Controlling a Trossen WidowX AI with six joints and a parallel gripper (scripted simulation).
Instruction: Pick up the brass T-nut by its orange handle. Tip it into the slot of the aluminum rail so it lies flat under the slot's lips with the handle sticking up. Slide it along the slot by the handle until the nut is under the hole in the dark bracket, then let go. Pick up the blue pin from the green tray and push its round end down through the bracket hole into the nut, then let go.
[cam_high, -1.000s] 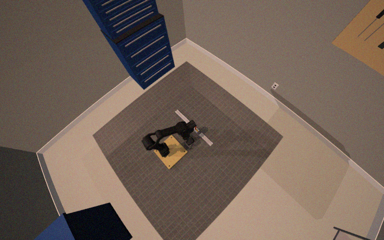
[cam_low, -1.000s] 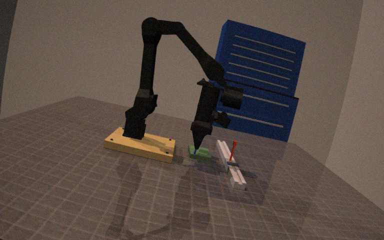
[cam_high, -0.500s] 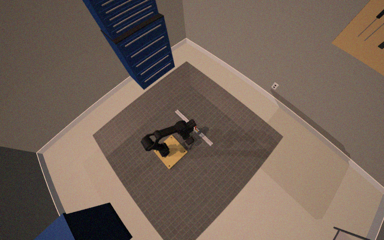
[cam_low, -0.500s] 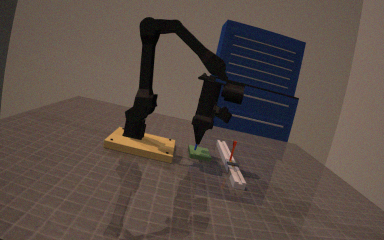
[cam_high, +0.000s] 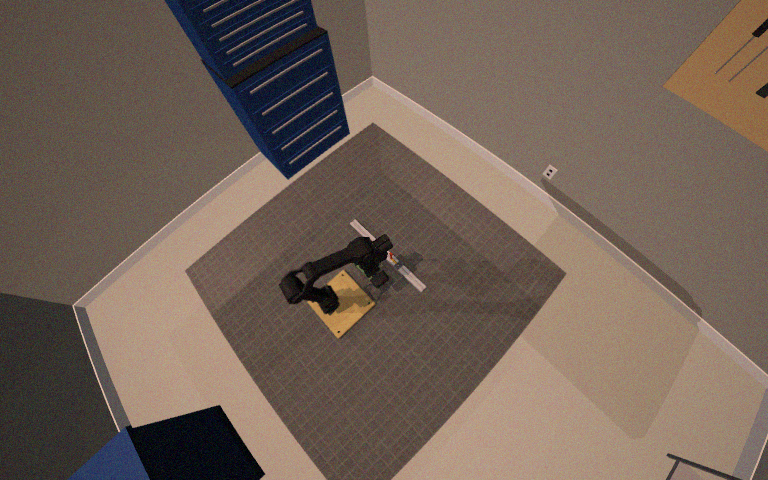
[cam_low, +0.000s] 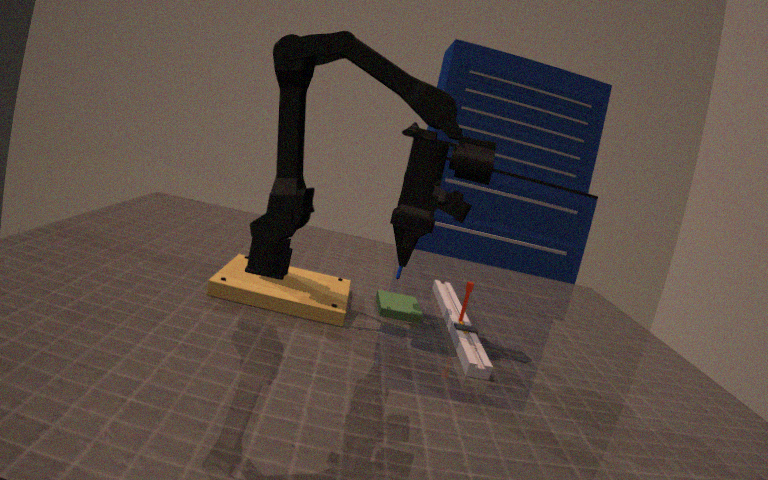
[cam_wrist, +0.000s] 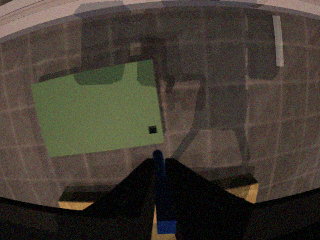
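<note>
Right now the brass T-nut is 11 cm ahead of my gripper tip, 4 cm to the right of it and 4 cm below it. Also, from my gripper tip: green tray: 8 cm below, 3 cm to the left, 1 cm ahead; then blue pin: right at my gripper tip.
</note>
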